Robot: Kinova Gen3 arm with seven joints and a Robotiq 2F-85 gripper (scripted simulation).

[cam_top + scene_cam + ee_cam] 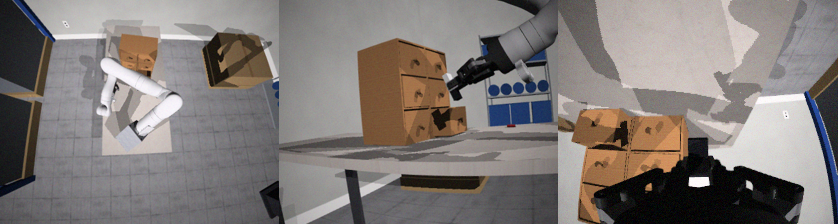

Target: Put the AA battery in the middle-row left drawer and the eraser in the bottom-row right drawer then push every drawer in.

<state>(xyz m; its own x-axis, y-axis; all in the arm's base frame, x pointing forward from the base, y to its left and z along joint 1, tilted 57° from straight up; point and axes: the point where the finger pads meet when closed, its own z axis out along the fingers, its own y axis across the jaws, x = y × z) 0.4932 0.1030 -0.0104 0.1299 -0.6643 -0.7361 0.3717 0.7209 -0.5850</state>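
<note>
Right now my hand is 1 cm to the left of the eraser and 1 cm short of it. The rest, counted from my hand: red AA battery 24 cm to the right, 17 cm ahead, 3 cm below.
</note>
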